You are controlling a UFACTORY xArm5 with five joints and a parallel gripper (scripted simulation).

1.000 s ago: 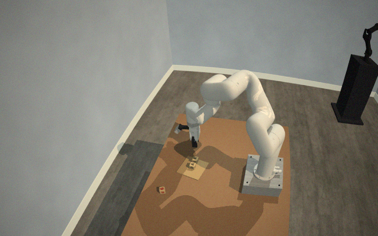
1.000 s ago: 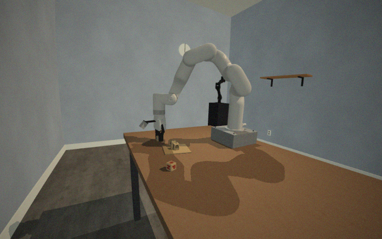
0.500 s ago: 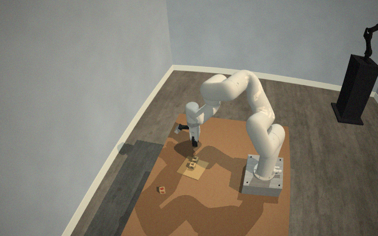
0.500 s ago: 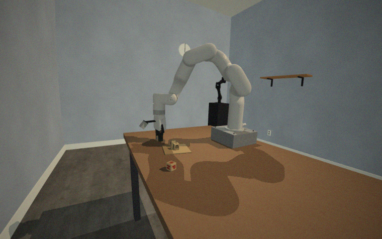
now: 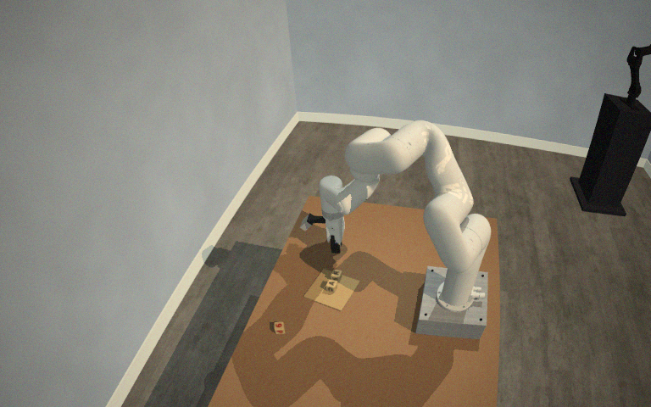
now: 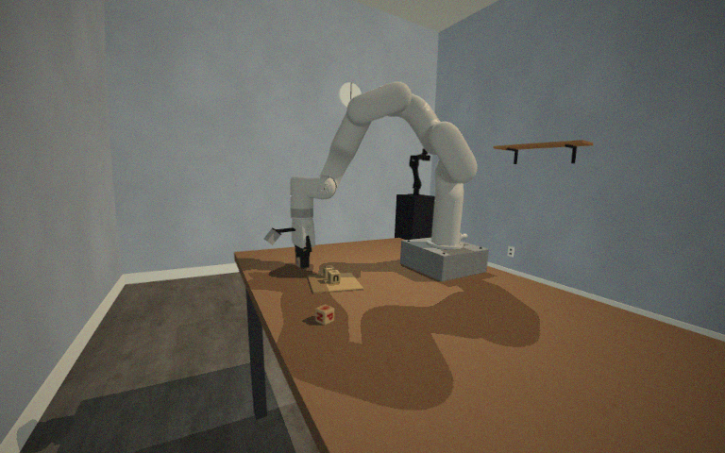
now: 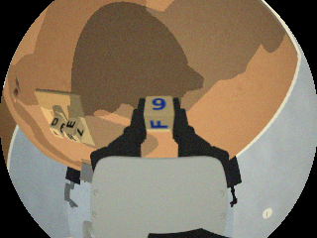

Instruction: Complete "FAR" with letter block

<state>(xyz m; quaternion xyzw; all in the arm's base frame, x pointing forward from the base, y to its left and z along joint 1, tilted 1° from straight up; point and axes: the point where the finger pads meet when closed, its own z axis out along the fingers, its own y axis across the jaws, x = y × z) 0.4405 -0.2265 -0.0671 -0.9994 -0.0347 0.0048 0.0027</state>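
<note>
Right now my hand is 190 mm to the right of the mat, 30 mm past it and 20 mm above it.
</note>
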